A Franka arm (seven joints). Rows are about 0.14 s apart.
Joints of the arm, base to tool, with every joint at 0 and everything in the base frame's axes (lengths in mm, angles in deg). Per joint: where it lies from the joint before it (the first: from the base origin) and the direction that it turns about. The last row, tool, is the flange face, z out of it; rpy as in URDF.
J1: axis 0 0 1 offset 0.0 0.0 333.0
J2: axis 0 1 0 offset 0.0 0.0 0.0
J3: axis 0 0 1 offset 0.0 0.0 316.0
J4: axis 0 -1 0 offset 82.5 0.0 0.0
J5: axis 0 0 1 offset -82.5 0.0 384.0
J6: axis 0 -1 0 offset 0.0 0.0 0.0
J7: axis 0 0 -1 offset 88.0 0.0 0.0
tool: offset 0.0 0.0 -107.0 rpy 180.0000 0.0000 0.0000
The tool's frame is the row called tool.
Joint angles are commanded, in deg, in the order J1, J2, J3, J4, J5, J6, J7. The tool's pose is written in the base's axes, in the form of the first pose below.
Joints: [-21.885 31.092 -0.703 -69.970 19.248 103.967 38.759]
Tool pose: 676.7 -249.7 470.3 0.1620 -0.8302 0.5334 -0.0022
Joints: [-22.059 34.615 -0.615 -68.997 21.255 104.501 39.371]
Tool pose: 686.6 -252.6 435.6 0.1752 -0.8201 0.5444 0.0180
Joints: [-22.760 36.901 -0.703 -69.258 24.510 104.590 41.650]
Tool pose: 688.1 -259.3 406.0 0.1964 -0.7946 0.5727 0.0450
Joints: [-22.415 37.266 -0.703 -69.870 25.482 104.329 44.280]
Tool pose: 689.0 -253.3 396.4 0.2007 -0.7794 0.5903 0.0618
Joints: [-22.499 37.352 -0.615 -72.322 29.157 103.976 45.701]
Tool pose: 685.2 -246.7 376.9 0.2237 -0.7575 0.6060 0.0937
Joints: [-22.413 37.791 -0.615 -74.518 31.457 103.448 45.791]
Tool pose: 680.8 -240.0 354.5 0.2351 -0.7460 0.6108 0.1232
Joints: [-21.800 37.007 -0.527 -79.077 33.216 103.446 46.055]
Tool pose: 670.6 -224.5 329.3 0.2389 -0.7346 0.6152 0.1579
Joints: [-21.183 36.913 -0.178 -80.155 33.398 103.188 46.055]
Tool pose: 670.1 -211.9 322.1 0.2379 -0.7364 0.6099 0.1705
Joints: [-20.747 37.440 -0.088 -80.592 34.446 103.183 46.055]
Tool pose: 671.1 -204.3 313.1 0.2431 -0.7331 0.6090 0.1808
